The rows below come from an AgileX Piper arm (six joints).
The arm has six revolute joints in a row. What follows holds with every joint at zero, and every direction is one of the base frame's. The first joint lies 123.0 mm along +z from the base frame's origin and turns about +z. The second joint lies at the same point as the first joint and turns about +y. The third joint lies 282.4 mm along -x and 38.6 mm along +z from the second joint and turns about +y. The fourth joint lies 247.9 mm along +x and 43.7 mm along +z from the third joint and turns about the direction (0.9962, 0, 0.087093). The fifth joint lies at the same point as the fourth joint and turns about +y. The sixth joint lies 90.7 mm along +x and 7.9 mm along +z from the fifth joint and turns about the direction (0.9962, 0, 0.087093). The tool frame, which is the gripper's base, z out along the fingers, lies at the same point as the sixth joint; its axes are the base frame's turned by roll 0.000, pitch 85.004 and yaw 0.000 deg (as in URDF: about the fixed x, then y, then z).
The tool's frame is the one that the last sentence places.
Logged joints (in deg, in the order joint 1, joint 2, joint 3, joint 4, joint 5, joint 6), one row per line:
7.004 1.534 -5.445 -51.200 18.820 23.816
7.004 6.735 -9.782 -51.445 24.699 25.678
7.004 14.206 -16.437 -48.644 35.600 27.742
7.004 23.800 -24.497 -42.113 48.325 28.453
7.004 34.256 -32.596 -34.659 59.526 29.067
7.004 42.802 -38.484 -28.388 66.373 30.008
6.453 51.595 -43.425 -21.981 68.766 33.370
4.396 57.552 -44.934 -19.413 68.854 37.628
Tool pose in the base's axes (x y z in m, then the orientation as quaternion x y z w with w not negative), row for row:
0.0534 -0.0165 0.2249 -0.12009 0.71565 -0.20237 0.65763
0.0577 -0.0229 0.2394 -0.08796 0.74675 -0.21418 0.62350
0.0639 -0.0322 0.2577 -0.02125 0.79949 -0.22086 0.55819
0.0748 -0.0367 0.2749 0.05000 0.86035 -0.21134 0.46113
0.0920 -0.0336 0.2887 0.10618 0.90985 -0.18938 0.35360
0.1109 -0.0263 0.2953 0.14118 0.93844 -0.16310 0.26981
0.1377 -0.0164 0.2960 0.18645 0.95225 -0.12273 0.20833
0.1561 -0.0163 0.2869 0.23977 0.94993 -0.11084 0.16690
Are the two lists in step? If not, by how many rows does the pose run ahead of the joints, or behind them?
They are in step.
